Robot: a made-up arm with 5 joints.
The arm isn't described. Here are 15 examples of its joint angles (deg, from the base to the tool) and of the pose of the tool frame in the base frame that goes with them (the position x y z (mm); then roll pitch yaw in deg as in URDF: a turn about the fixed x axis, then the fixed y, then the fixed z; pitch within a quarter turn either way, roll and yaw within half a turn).
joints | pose
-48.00 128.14 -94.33 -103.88 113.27 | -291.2 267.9 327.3 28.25 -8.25 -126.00
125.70 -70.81 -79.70 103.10 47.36 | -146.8 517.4 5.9 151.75 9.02 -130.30
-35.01 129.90 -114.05 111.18 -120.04 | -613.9 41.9 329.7 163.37 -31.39 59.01
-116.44 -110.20 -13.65 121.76 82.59 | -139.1 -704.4 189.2 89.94 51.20 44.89
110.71 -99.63 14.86 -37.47 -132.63 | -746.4 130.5 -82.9 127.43 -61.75 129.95
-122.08 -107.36 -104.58 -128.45 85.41 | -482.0 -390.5 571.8 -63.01 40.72 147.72
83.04 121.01 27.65 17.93 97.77 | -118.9 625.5 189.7 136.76 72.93 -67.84
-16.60 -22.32 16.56 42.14 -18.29 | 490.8 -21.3 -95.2 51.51 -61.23 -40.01
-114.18 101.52 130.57 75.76 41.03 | -215.4 -274.6 267.7 -49.81 6.61 113.65
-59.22 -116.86 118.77 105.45 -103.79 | -437.6 66.9 386.3 -52.87 1.61 -116.92
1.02 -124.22 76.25 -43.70 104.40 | -115.5 -241.8 29.6 -153.41 -43.64 112.99
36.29 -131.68 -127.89 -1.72 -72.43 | 752.9 -239.4 176.1 123.06 -47.25 -141.71
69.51 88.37 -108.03 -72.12 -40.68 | 91.2 -86.9 532.9 -137.70 17.37 -1.97
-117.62 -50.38 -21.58 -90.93 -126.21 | 433.2 -499.4 -215.3 109.07 37.26 -145.14
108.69 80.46 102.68 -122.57 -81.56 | 335.2 601.0 498.4 -109.71 -34.16 -167.78
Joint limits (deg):
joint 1: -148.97..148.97
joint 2: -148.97..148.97
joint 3: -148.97..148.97
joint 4: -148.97..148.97
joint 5: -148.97..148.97
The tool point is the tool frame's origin. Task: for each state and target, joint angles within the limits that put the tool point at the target. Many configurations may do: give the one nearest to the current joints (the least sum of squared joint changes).
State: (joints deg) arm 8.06 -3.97 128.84 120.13 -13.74
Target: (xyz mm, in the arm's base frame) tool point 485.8 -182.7 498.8
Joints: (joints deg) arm -4.03 -42.74 122.18 102.51 -40.10
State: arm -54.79 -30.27 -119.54 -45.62 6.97
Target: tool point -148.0 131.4 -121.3
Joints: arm -88.08 4.03 -107.40 -69.21 -44.90
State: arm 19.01 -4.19 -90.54 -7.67 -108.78
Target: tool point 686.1 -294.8 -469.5
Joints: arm 19.80 -28.67 -95.79 7.31 -115.19
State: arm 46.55 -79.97 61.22 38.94 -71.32
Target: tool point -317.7 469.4 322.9
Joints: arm 59.22 -81.36 60.16 32.91 -79.71
